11 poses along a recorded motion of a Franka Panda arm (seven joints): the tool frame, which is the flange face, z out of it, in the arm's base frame.
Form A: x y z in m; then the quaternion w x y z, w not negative.
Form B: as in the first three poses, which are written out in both.
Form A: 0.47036 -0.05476 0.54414 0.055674 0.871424 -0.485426 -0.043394
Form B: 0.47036 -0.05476 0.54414 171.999 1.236 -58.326
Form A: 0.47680 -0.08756 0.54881 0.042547 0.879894 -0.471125 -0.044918
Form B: 0.47680 -0.08756 0.54881 173.264 2.233 -56.464
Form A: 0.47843 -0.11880 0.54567 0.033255 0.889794 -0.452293 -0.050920
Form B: 0.47843 -0.11880 0.54567 173.948 3.470 -54.073
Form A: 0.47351 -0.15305 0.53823 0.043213 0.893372 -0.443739 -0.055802
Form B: 0.47351 -0.15305 0.53823 172.705 3.517 -53.052
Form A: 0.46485 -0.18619 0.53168 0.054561 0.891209 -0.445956 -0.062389
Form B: 0.46485 -0.18619 0.53168 171.188 3.586 -53.443
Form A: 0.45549 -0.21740 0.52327 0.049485 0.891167 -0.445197 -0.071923
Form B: 0.45549 -0.21740 0.52327 171.212 4.826 -53.461
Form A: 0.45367 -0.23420 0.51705 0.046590 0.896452 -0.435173 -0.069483
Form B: 0.45367 -0.23420 0.51705 171.691 4.820 -52.138
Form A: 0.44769 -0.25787 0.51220 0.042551 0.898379 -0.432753 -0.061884
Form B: 0.44769 -0.25787 0.51220 172.509 4.265 -51.720
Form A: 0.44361 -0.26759 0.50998 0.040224 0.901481 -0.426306 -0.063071
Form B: 0.44361 -0.26759 0.50998 172.721 4.555 -50.908
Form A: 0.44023 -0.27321 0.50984 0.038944 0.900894 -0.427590 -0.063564
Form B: 0.44023 -0.27321 0.50984 172.823 4.659 -51.073
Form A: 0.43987 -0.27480 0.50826 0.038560 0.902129 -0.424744 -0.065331
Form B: 0.43987 -0.27480 0.50826 172.789 4.883 -50.732
